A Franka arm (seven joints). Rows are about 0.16 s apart.
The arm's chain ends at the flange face. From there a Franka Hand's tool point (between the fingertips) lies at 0.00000 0.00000 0.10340 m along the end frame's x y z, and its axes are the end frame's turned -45 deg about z.
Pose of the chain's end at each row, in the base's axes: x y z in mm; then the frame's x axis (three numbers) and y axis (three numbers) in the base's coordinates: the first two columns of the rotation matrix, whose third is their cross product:
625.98, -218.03, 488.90, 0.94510, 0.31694, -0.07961, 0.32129, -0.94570, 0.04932
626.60, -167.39, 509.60, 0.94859, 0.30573, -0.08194, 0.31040, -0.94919, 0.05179
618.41, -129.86, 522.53, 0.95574, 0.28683, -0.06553, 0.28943, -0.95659, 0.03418
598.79, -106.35, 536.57, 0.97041, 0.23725, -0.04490, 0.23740, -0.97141, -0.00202
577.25, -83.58, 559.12, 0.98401, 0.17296, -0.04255, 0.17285, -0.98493, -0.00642
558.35, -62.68, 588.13, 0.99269, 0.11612, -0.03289, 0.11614, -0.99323, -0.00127
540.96, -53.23, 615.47, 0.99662, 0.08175, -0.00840, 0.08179, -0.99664, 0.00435
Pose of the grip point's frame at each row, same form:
619.81, -225.49, 385.95, 0.44110, 0.89282, -0.09117, 0.89547, -0.44460, -0.02142
620.20, -175.10, 406.69, 0.45127, 0.88736, -0.09456, 0.89024, -0.45499, -0.02132
612.94, -135.20, 419.41, 0.47115, 0.87923, -0.07051, 0.88047, -0.47359, -0.02217
594.23, -107.25, 433.27, 0.51832, 0.85465, -0.03032, 0.85405, -0.51913, -0.03318
572.80, -83.69, 455.82, 0.57358, 0.81875, -0.02555, 0.81802, -0.57415, -0.03463
554.96, -62.94, 484.79, 0.61981, 0.78443, -0.02236, 0.78406, -0.62021, -0.02415
540.13, -53.75, 512.07, 0.64688, 0.76254, -0.00902, 0.76255, -0.64692, -0.00286

